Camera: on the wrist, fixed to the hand. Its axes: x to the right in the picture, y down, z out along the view.
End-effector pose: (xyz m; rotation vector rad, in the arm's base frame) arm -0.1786 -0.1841 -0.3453 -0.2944 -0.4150 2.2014
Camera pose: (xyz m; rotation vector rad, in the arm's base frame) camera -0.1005 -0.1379 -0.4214 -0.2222 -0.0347 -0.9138
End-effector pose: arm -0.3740 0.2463 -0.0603 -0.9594 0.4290 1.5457
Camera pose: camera -0.2897 0.1764 -0.1055 -0.9081 -0.5669 -1.5840
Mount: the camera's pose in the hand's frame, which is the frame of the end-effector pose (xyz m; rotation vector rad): -0.0059 -0.0526 -0.1060 -0.0892 0.8973 -2.9926
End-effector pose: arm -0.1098 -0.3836 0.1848 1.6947 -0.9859 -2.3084
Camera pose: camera 0.0010 -0.3855 0.1428 -1.2250 -1.3117 -0.2092
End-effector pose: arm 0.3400 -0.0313 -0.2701 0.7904 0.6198 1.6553
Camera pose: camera 0.2915 -0.0245 -0.3780 -1.0796 1.0764 -0.9986
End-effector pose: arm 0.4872 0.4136 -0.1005 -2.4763 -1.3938 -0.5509
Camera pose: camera 0.4178 0.3948 -0.0064 -1.5115 2.3391 1.1361
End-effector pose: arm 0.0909 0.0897 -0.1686 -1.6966 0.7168 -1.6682
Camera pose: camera -0.0181 0.1206 -0.1339 0.2078 1.1257 1.0939
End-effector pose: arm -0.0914 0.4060 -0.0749 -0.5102 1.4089 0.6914
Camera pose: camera -0.1300 0.2944 -0.0848 -2.0825 -0.0775 -2.0366
